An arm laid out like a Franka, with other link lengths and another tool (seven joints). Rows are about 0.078 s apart.
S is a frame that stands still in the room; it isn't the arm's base.
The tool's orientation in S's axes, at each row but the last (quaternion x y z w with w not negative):
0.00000 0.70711 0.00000 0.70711
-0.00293 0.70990 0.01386 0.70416
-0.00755 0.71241 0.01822 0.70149
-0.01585 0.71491 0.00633 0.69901
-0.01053 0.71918 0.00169 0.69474
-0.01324 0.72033 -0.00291 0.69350
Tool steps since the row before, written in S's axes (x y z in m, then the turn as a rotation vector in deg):
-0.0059 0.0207 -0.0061 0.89 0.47 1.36
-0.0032 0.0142 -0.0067 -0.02 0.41 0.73
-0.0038 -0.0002 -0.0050 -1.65 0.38 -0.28
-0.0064 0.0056 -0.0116 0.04 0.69 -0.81
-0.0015 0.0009 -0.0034 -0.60 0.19 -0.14
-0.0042 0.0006 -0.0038 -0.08 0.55 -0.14
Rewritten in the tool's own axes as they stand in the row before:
0.0061 0.0207 -0.0059 -1.36 0.47 0.89
0.0069 0.0142 -0.0028 -0.72 0.42 -0.02
0.0051 -0.0001 -0.0037 0.31 0.44 -1.63
0.0117 0.0060 -0.0060 0.80 0.70 0.08
0.0034 0.0010 -0.0014 0.16 0.20 -0.59
0.0039 0.0007 -0.0040 0.13 0.55 -0.07

